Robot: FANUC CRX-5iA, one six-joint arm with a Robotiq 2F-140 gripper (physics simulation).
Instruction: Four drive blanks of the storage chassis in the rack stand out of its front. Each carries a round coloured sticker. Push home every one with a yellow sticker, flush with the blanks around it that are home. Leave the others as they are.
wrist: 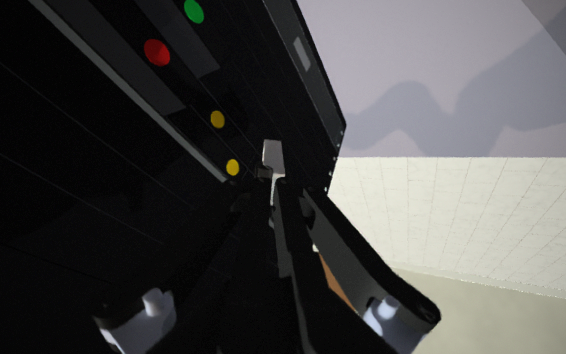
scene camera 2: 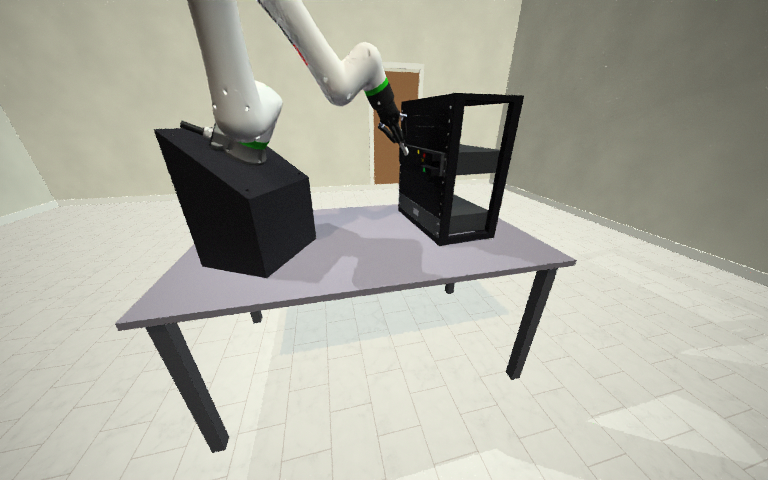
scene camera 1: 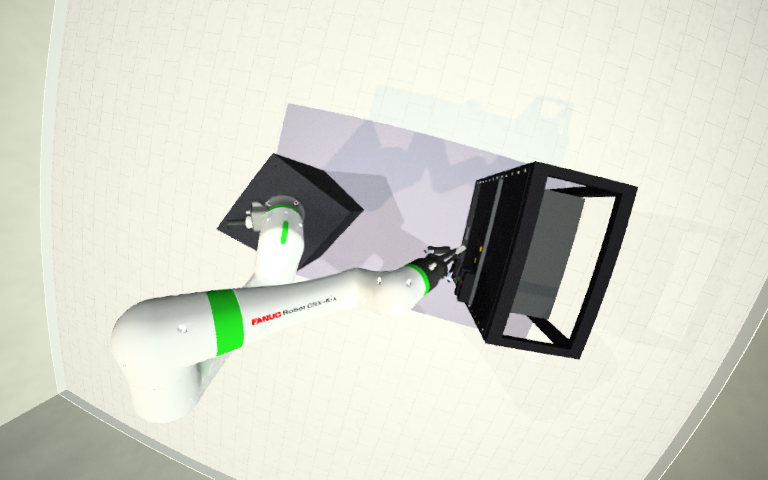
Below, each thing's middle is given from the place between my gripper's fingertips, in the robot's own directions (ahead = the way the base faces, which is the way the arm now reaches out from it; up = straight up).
My gripper is now 220 mm short of the black rack (scene camera 1: 518,237), 80 mm above it and 10 mm to the left of it.
